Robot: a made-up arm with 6 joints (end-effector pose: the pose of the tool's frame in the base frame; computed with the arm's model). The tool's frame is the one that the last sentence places. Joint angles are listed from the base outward.
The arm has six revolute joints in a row. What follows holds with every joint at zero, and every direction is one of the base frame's.
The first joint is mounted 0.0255 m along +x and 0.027 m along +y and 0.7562 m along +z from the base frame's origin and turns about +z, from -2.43 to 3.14 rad.
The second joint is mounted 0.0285 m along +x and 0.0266 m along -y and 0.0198 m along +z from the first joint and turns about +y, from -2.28 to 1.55 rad.
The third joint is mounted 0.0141 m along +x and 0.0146 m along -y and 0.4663 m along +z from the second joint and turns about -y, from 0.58 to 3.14 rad.
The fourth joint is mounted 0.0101 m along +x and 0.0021 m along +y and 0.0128 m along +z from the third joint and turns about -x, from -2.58 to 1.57 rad.
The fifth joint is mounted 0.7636 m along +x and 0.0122 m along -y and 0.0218 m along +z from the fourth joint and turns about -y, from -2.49 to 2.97 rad.
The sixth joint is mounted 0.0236 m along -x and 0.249 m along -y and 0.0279 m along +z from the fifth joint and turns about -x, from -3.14 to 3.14 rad.
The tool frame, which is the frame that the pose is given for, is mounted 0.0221 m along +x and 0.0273 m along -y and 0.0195 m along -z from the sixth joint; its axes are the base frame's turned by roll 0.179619, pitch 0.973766 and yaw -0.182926 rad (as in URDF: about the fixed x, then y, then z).
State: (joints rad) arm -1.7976 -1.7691 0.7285 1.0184 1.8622 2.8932
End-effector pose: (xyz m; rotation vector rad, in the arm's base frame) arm 0.1257 1.1751 0.9566 -0.5153 1.4345 -0.5666
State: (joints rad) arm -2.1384 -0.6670 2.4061 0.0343 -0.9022 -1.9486
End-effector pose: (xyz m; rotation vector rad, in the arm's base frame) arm 0.3512 1.0419 1.1548 -0.2399 -0.3694 -0.0656
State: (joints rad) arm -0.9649 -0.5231 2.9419 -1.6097 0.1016 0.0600
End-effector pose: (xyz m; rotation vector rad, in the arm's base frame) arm -0.5996 0.8248 1.2053 -1.3163 -0.9102 1.0984
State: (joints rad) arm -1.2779 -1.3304 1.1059 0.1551 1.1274 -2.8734
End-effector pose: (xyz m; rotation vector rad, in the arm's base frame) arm -0.5233 0.9454 1.3139 -1.1598 0.7228 1.0354
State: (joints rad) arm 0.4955 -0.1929 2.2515 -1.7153 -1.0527 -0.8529
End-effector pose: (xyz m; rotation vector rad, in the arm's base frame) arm -0.3817 -0.2171 1.9227 -0.7785 0.5504 2.1649
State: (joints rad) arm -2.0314 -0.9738 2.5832 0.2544 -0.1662 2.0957
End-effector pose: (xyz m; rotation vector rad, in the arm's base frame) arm 0.2247 1.0454 0.5884 0.1856 1.6866 0.8983
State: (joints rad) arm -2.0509 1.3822 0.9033 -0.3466 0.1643 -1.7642
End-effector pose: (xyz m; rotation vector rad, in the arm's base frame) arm -0.7477 -0.8715 0.4561 2.0049 -1.4725 -0.3756
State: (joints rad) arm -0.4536 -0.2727 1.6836 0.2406 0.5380 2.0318
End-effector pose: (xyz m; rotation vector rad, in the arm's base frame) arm -0.5459 -0.0064 1.8601 0.1874 -1.5596 -2.6841
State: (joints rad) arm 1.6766 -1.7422 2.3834 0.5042 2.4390 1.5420
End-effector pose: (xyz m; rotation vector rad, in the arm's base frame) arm 0.3970 -0.6718 0.0223 -0.7028 -0.4405 0.9854
